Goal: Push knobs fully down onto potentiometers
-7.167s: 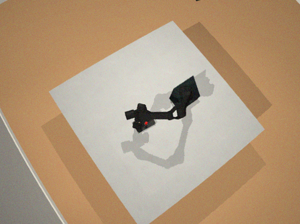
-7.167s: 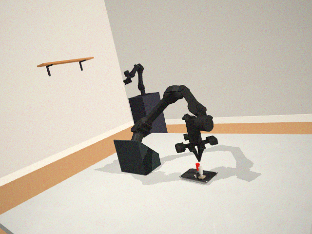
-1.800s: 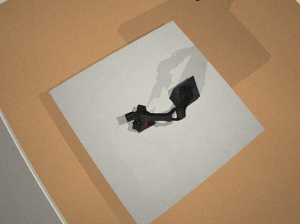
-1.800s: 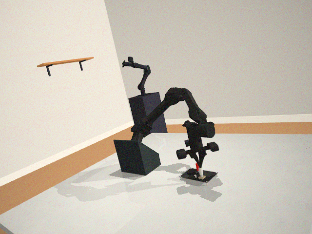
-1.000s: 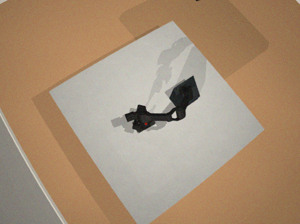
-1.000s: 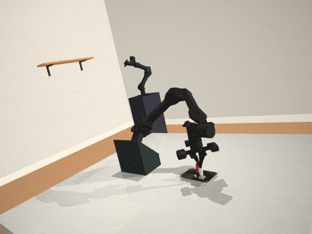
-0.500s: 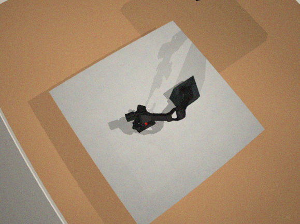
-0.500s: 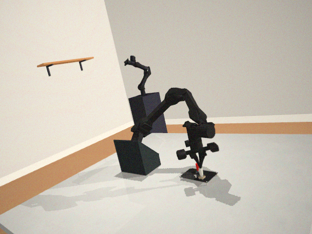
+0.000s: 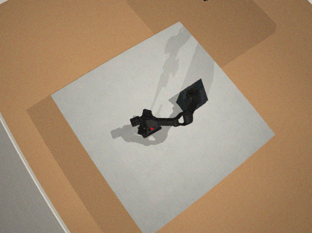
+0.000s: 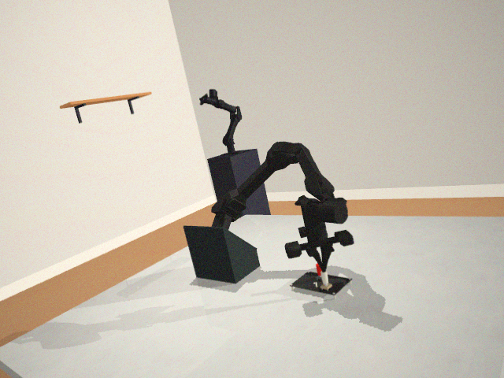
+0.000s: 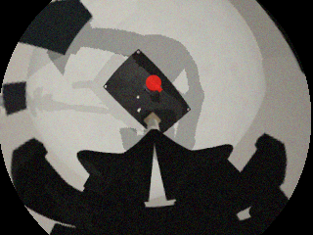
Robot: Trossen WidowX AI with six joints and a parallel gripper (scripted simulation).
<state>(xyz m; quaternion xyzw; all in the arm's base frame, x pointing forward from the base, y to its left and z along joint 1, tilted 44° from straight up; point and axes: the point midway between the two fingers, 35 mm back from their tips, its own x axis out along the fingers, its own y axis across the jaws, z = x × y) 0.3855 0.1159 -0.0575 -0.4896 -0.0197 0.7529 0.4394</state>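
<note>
Right now my gripper tip is 2 cm above the white knob. The rest, counted from my gripper tip: red knob (5 cm behind, 4 cm to the left, 2 cm below).
</note>
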